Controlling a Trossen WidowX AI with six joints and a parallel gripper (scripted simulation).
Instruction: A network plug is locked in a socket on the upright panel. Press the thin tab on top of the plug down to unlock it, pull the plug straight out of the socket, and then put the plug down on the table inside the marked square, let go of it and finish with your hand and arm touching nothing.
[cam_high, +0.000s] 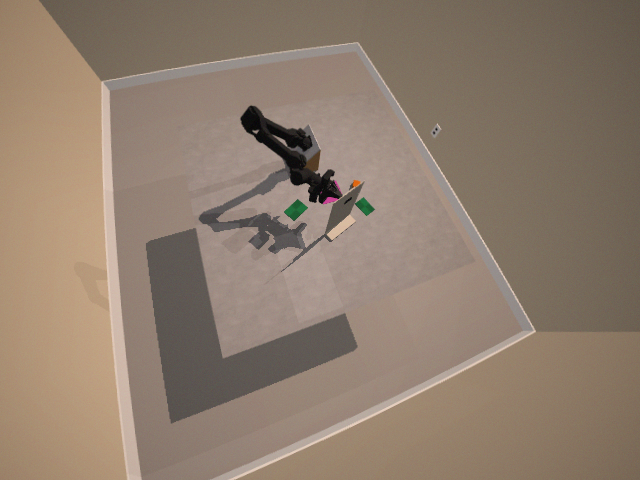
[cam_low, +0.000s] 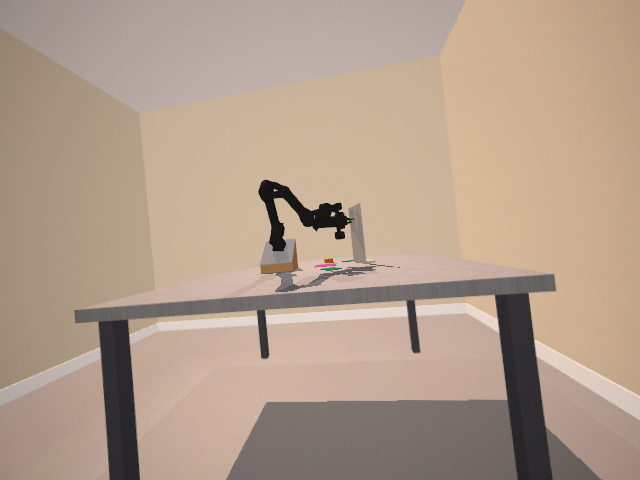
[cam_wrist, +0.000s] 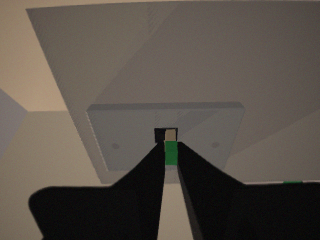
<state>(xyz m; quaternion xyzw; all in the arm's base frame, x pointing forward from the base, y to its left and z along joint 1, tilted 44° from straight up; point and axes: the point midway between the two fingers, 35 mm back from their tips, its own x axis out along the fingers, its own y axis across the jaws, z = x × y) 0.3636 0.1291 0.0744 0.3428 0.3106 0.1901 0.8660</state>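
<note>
Right now the pink square is 170 mm behind my gripper tip, 20 mm to the left of it and 230 mm below it. From my gripper tip the other things lie so: upright panel 20 mm ahead, 20 mm to the left, 90 mm below; then network plug 10 mm ahead; then orange block 180 mm behind, 170 mm to the left, 220 mm below.
</note>
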